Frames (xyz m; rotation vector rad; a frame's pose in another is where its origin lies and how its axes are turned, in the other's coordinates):
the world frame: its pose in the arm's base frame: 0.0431 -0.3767 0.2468 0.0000 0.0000 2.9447
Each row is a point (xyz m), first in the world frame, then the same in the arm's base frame.
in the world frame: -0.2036 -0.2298 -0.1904
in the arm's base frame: 0.2877 -0.1912 0.0564
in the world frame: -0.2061 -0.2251 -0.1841
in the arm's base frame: 0.2893 -0.1963 0.0627
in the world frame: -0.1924 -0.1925 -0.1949
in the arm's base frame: 0.2694 -0.2256 0.0519
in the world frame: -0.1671 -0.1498 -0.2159
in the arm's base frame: 0.2363 -0.2625 0.0309
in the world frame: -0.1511 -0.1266 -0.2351
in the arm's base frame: 0.2160 -0.2821 0.0117
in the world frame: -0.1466 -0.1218 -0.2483
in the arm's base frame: 0.2107 -0.2859 -0.0015
